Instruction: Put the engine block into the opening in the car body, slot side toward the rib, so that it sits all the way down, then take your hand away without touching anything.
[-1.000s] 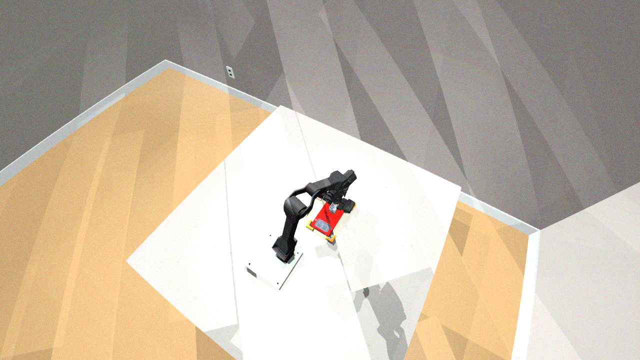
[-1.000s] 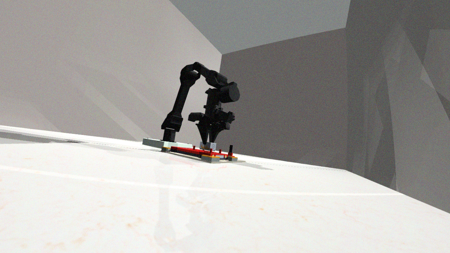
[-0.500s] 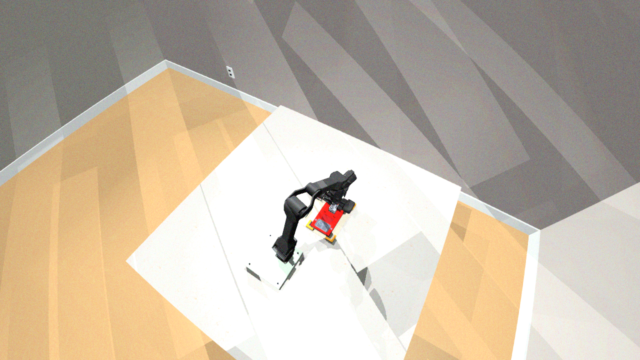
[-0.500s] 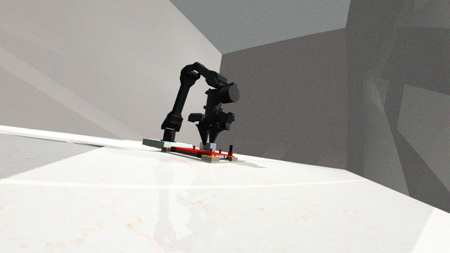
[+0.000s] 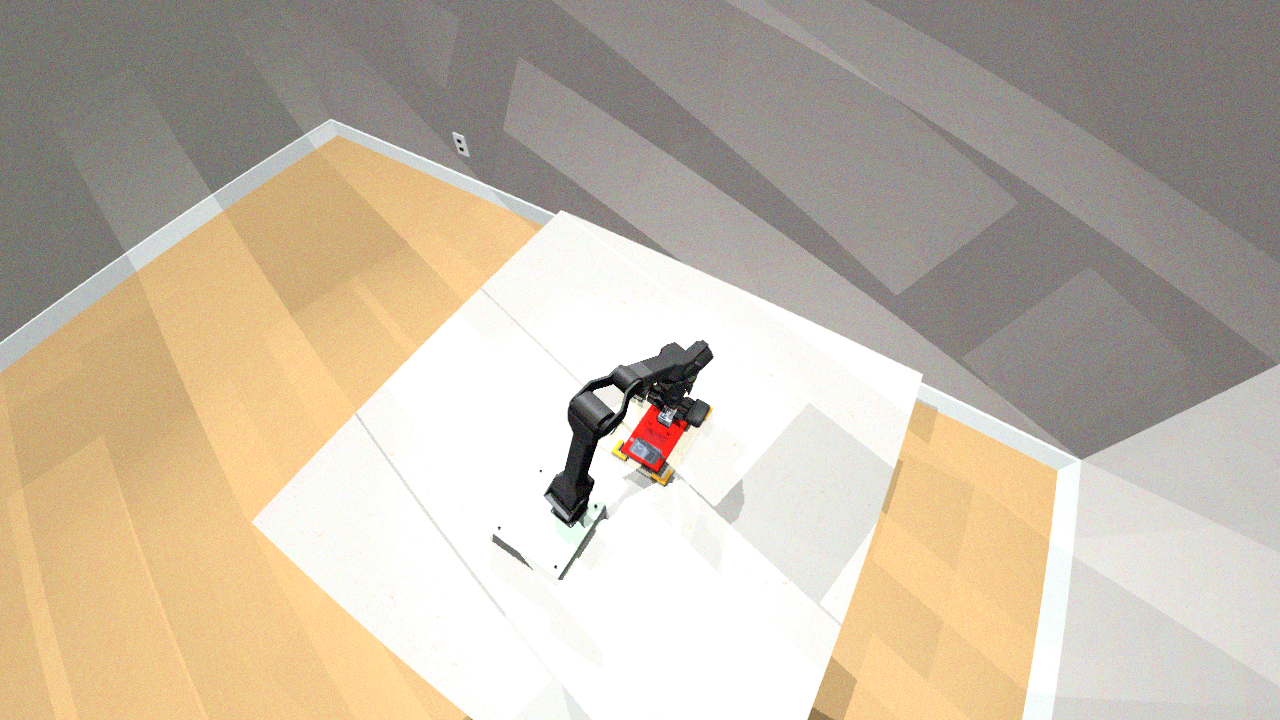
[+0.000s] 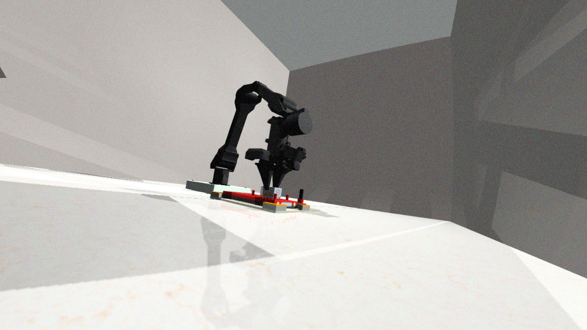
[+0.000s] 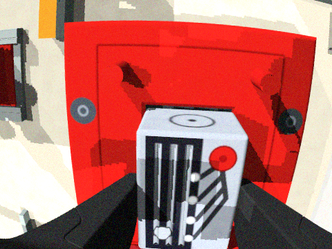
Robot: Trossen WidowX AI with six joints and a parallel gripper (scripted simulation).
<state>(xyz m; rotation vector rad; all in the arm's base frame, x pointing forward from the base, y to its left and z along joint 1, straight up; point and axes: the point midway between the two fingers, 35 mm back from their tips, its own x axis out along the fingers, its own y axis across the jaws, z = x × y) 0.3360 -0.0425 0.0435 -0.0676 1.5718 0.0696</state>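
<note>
Now: gripper tip 1 cm above the engine block. From my gripper tip the other things lie so: black peg: 11 cm to the left, 2 cm ahead, 1 cm below.
</note>
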